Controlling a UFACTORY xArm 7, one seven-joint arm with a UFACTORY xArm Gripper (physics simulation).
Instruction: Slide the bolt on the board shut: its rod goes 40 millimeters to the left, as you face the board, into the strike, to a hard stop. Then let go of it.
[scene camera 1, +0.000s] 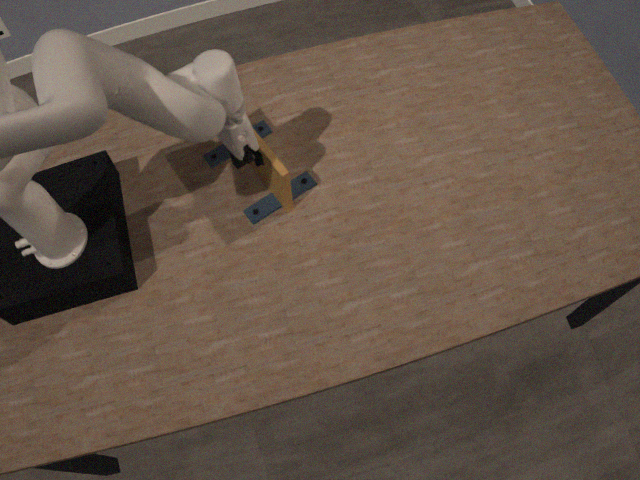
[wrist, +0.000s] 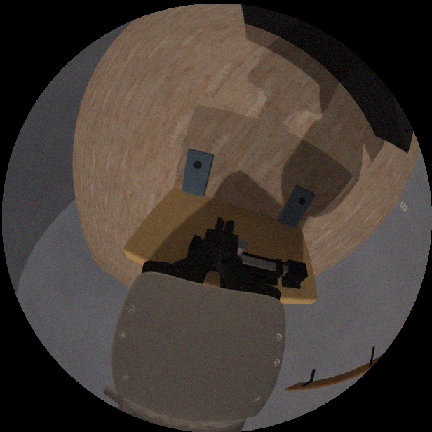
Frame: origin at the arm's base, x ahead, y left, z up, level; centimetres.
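Seen in the pictures: gripper, fingertip midpoint: (scene camera 1: 241, 163); arm's base at its link origin: (scene camera 1: 60, 241).
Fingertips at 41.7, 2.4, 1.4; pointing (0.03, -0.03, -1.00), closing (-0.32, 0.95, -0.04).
Offsets run from my fingertips to a thing's top centre, as dx, dy, dz. "*": to the spot under its first point. Level surfaces: height alone.
The yellow board @[+3.7, +3.9, +4.4] (scene camera 1: 281, 188) (wrist: 157, 227) stands upright on blue feet. In the wrist view, the bolt's grey rod (wrist: 260, 262) lies across the board's face in black guides and reaches toward the black strike (wrist: 295, 274) at the right. The rod's tip seems to be at the strike; how deep it sits cannot be told. The bolt's grey knob (wrist: 242, 245) is partly hidden behind the black fingers. My gripper (scene camera 1: 253, 158) (wrist: 222, 229) is shut and empty, in front of the board, with its fingers close beside the knob; contact cannot be told. The bolt is hidden in the scene view.
Blue feet @[* +1.5, -6.2, -10.3] (scene camera 1: 262, 208) (wrist: 198, 172) with dark screws stick out from the board along the wooden table @[dz -11.1] (scene camera 1: 413, 206) (wrist: 135, 100). The black robot base block (scene camera 1: 111, 222) (wrist: 350, 65) stands on the robot's side of the board.
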